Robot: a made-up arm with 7 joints.
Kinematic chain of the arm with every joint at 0, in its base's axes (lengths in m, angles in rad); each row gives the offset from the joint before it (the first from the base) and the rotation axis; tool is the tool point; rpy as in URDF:
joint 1: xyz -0.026 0.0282 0.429 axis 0 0.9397 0.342
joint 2: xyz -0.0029 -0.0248 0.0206 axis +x
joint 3: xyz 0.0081 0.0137 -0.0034 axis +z
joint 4: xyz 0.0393 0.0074 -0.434 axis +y
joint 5: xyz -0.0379 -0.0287 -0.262 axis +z
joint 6: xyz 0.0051 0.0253 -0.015 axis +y
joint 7: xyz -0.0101 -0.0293 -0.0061 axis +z
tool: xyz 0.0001 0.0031 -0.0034 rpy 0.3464 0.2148 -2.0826
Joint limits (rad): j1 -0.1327..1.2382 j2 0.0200..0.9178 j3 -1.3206..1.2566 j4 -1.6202..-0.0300 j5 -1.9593..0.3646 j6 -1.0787..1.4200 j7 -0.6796..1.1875
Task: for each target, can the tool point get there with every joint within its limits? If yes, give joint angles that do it. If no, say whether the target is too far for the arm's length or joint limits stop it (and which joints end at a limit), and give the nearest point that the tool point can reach.
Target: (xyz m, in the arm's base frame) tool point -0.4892 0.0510 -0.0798
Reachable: yes | joints 1.0131 0.2272 -0.2714 -0.6570 -0.2247 0.3456 0.6885
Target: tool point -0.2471 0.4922 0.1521
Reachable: yes | joints 1.1122 0.7261 0.6114 -1.4413 -1.1005 -0.1210 -0.3594
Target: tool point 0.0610 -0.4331 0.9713
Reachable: no: joint limits stop it (at a limit: joint 1, joint 2, joint 3, joint 4, joint 6, joint 7) | nearest point -0.2911 -0.3497 0.1272 | short by 0.918 m
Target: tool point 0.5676 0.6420 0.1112
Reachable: no: too far | nearest point 0.3175 0.5022 0.1585 | short by 0.290 m
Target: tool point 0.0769 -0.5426 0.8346
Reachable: no: joint limits stop it (at a limit: joint 1, joint 2, joint 3, joint 4, joint 6, joint 7) | nearest point -0.2912 -0.3498 0.1272 | short by 0.820 m
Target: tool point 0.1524 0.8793 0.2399
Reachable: no: too far | nearest point 0.1257 0.6622 0.2322 | short by 0.219 m
